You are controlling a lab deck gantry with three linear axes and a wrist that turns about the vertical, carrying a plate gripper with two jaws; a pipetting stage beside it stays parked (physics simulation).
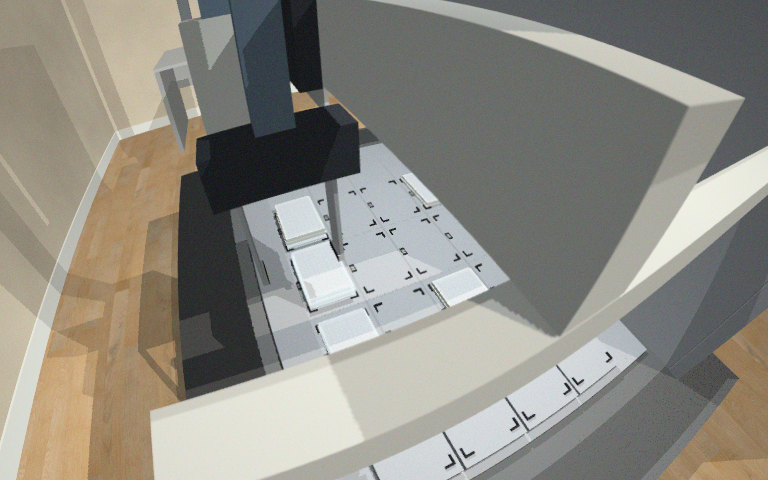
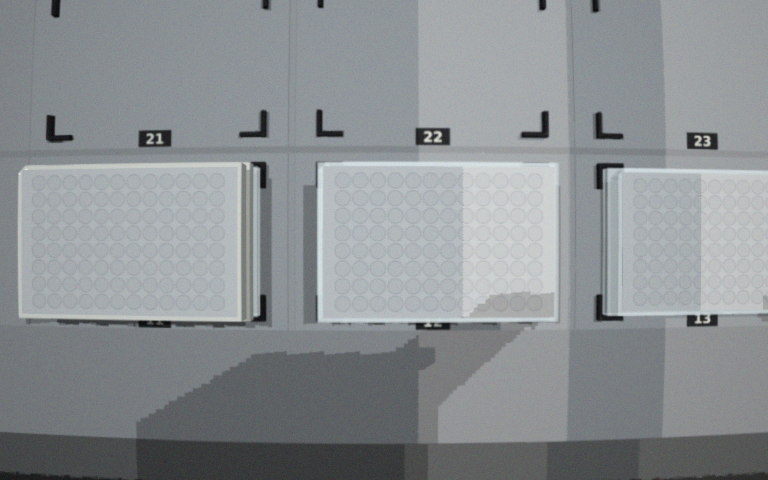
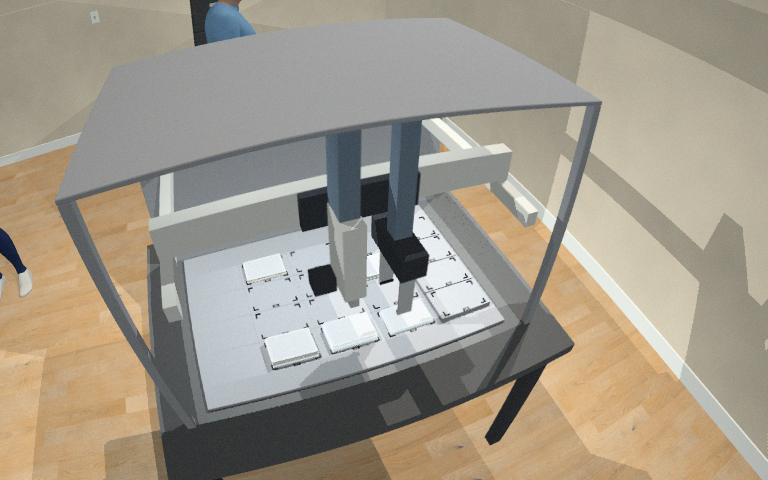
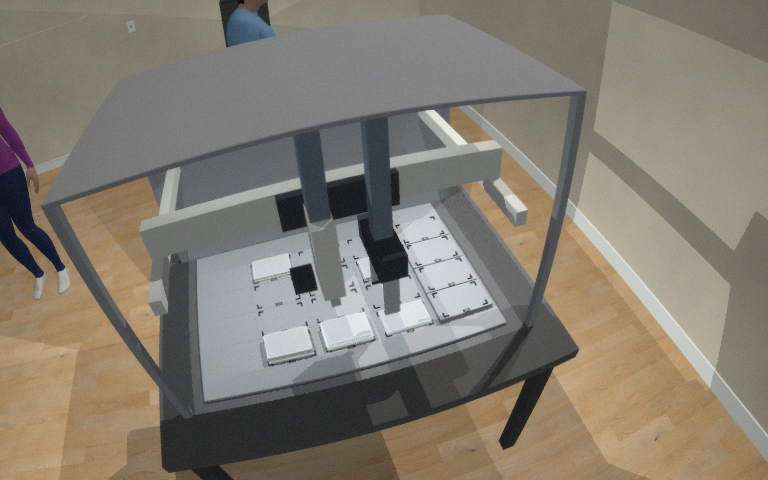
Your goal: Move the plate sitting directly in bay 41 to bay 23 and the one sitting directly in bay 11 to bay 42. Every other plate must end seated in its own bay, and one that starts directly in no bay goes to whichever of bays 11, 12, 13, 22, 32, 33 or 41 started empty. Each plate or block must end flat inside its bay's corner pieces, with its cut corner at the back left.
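Pixels of known places: gripper, between the fingertips: [image 1: 300,263] [image 3: 394,296] [image 4: 385,296]; robot's base, origin of its link: [image 1: 275,214] [image 2: 54,312] [image 3: 273,368] [image 4: 269,364].
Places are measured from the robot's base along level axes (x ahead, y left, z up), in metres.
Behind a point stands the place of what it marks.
Note:
My gripper [image 1: 301,267] @(x 0.330, y 0.000, z 0.159 m) [image 3: 395,295] @(x 0.330, y 0.000, z 0.159 m) [image 4: 385,296] @(x 0.330, y 0.000, z 0.159 m) is open and empty, its jaws apart front to back above the front row. The stack in bay 11 [image 1: 300,216] @(x 0.068, y 0.047, z 0.027 m) [image 2: 127,243] @(x 0.065, y 0.042, z 0.027 m) [image 3: 291,344] @(x 0.067, y 0.043, z 0.027 m) [image 4: 287,342] @(x 0.065, y 0.041, z 0.027 m) has a cream-edged top plate and a pale blue edge low down. Pale blue-edged labware stands in bay 12 [image 1: 322,271] @(x 0.236, y 0.044, z 0.027 m) [image 2: 438,243] @(x 0.228, y 0.042, z 0.027 m) [image 3: 349,330] @(x 0.226, y 0.038, z 0.027 m) [image 4: 346,328] @(x 0.229, y 0.040, z 0.028 m) and bay 13 [image 1: 346,328] @(x 0.358, y 0.042, z 0.014 m) [image 2: 707,243] @(x 0.383, y 0.042, z 0.014 m) [image 4: 413,316] @(x 0.412, y 0.030, z 0.014 m). A plate [image 1: 419,189] @(x 0.073, y 0.333, z 0.014 m) [image 3: 264,267] @(x 0.065, y 0.360, z 0.015 m) [image 4: 270,267] @(x 0.061, y 0.358, z 0.014 m) sits in bay 41, and another [image 1: 458,285] @(x 0.359, y 0.254, z 0.014 m) in bay 33, partly hidden.
Bays 21 [image 2: 155,73] @(x 0.063, y 0.143, z 0.000 m) and 22 [image 2: 385,73] @(x 0.200, y 0.141, z 0.000 m) hold no plate where they show. The pale pipetting stage [image 1: 218,73] [image 3: 346,254] [image 4: 323,254] hangs left of the gripper. The gantry beam [image 3: 226,212] crosses behind. A raised strip with bays [image 3: 461,297] @(x 0.565, y 0.040, z 0.014 m) stands at the right.

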